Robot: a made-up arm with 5 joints.
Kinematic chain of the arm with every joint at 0, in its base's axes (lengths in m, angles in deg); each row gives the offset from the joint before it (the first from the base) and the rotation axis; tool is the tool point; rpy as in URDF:
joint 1: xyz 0.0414 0 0.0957 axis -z
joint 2: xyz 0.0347 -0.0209 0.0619 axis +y
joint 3: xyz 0.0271 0 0.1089 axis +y
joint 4: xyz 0.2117 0 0.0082 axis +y
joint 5: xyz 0.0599 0.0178 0 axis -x
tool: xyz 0 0 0 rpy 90 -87.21 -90
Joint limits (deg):
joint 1: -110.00..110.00
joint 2: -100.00..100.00
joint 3: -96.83..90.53
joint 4: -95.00..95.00
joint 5: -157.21..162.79
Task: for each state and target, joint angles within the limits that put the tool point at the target. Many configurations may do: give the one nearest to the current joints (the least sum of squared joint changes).
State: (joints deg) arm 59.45 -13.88 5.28 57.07 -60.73
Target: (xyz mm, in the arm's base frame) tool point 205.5 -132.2 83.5
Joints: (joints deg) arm 38.01 -1.40 40.31 68.89 -60.73
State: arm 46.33 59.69 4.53 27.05 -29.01
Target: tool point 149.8 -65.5 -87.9
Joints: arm 29.74 67.25 21.66 32.51 -29.01
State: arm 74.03 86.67 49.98 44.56 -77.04
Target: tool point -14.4 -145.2 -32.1
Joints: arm 109.88 43.73 31.27 52.86 -77.04
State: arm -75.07 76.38 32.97 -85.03 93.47
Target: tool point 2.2 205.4 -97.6
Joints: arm -101.65 86.76 3.12 -67.69 93.47
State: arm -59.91 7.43 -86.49 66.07 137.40
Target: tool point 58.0 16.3 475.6
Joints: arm -52.13 -32.31 -65.30 95.00 137.40
